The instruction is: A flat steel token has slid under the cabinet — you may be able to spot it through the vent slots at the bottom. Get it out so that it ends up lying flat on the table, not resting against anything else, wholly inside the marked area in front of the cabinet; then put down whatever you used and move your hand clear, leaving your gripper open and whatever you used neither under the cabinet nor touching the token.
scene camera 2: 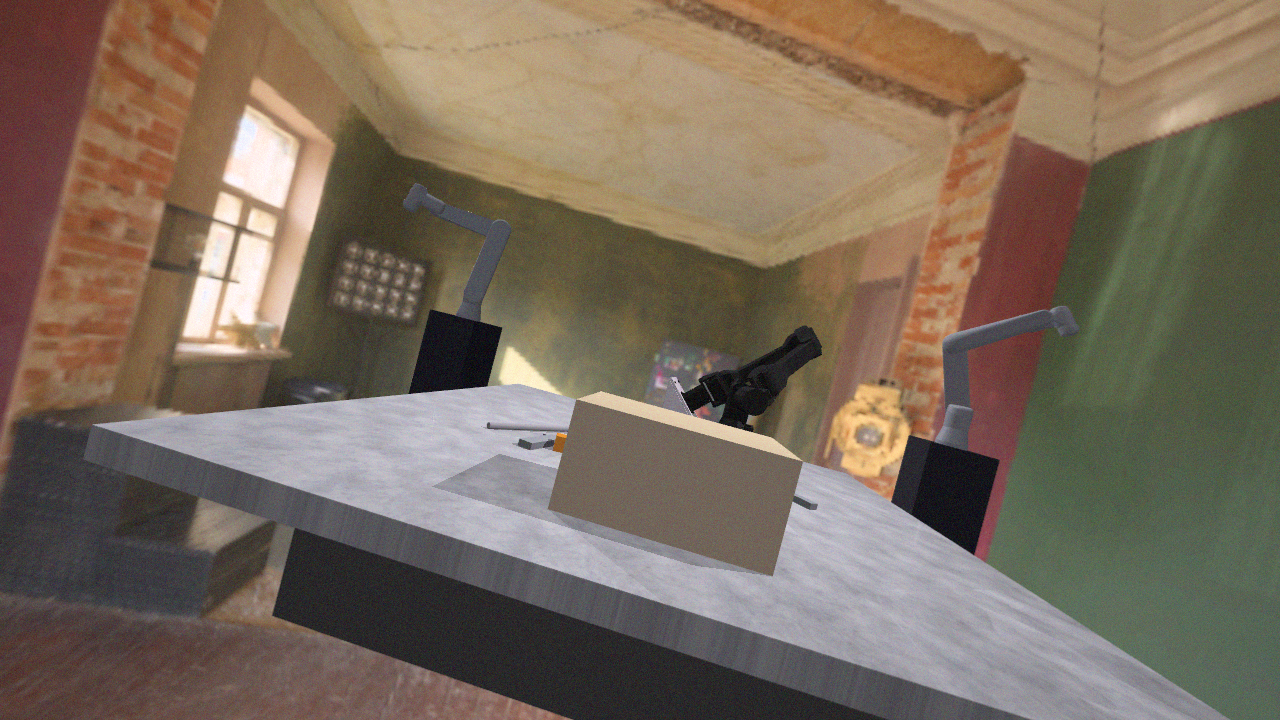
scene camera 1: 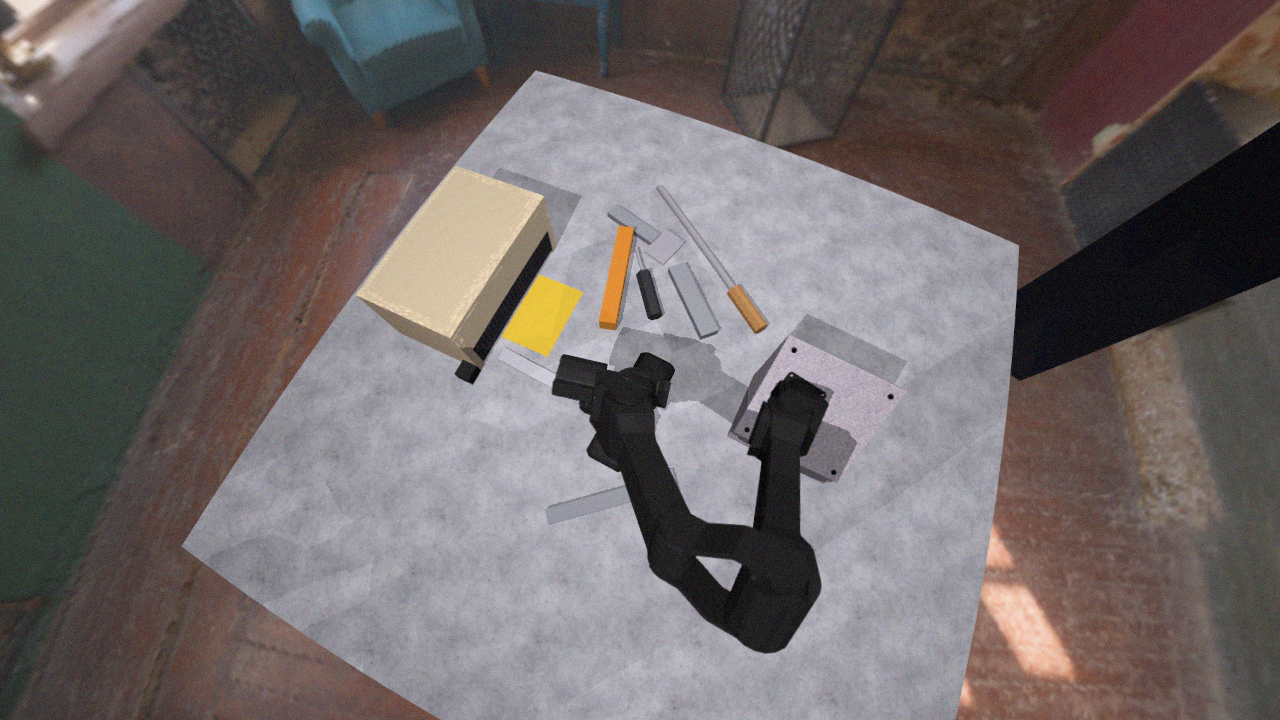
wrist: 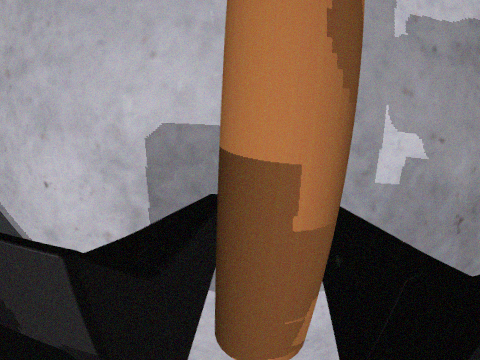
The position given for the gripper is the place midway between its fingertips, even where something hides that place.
In view: the gripper (scene camera 1: 631, 421), an orange bar (scene camera 1: 608, 319), a grey bar (scene camera 1: 692, 299), a black-handled tool (scene camera 1: 653, 310), a wooden-handled rod (scene camera 1: 757, 323) and a beige cabinet (scene camera 2: 725, 493).
The gripper shows as well in the wrist view (wrist: 271, 212). The beige cabinet is seen too in scene camera 1 (scene camera 1: 452, 280). The wrist view does not show the orange bar: it is out of frame. Scene camera 2 does not show the grey bar, which is hidden by the beige cabinet.
